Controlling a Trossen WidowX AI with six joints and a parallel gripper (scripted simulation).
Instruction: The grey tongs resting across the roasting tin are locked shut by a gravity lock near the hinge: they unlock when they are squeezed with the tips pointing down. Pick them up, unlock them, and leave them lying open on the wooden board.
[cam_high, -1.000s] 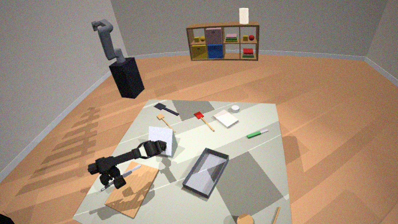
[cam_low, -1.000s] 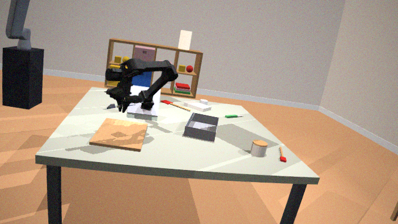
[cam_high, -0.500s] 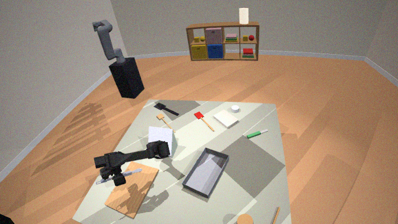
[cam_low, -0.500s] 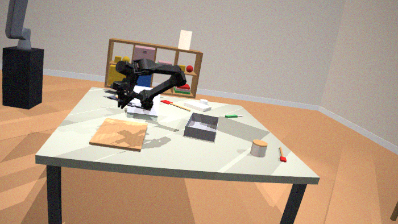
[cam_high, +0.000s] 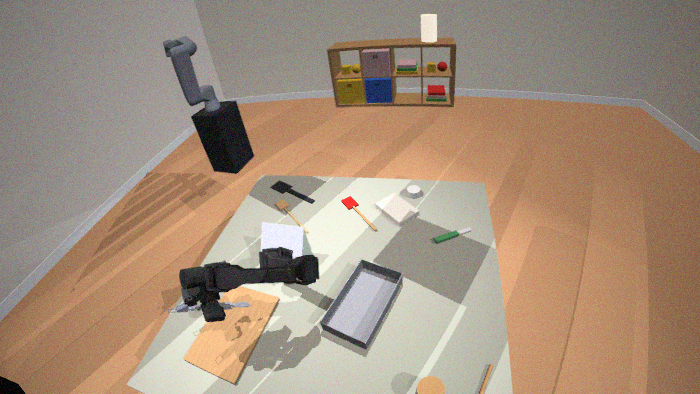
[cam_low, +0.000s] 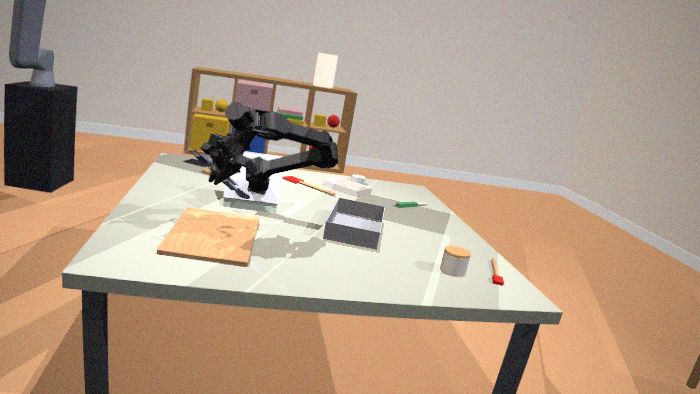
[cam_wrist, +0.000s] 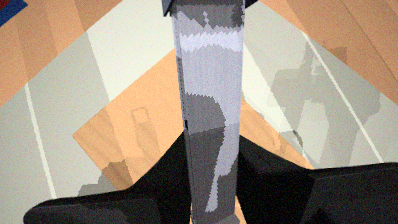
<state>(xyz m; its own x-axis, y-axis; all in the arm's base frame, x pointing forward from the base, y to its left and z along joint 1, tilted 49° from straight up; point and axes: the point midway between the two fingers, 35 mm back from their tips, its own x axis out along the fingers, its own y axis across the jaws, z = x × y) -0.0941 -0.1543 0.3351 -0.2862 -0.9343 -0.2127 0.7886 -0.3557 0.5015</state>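
My gripper tip is now 1 cm short of the wooden board, 4 cm to the right of it and 16 cm above it. From my gripper tip the other things lie so: roasting tin (45 cm ahead, 29 cm to the left, 14 cm below); then lidded jar (74 cm ahead, 3 cm to the left, 14 cm below); then red spatula (26 cm ahead, 77 cm to the left, 16 cm below).
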